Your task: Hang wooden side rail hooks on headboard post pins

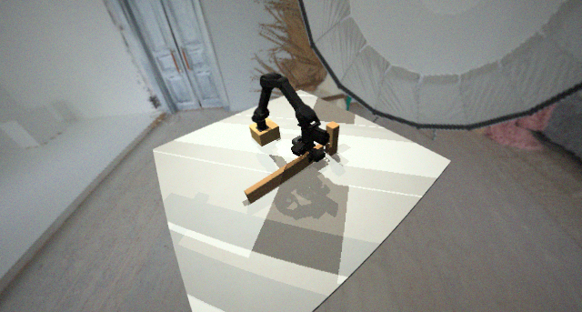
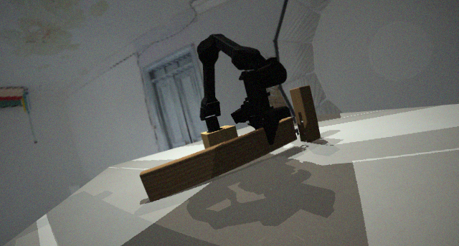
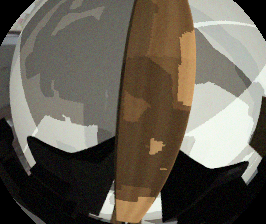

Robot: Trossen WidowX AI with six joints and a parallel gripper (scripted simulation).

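Right now the headboard post is 170 mm to the left of my gripper tip and 40 mm above it.
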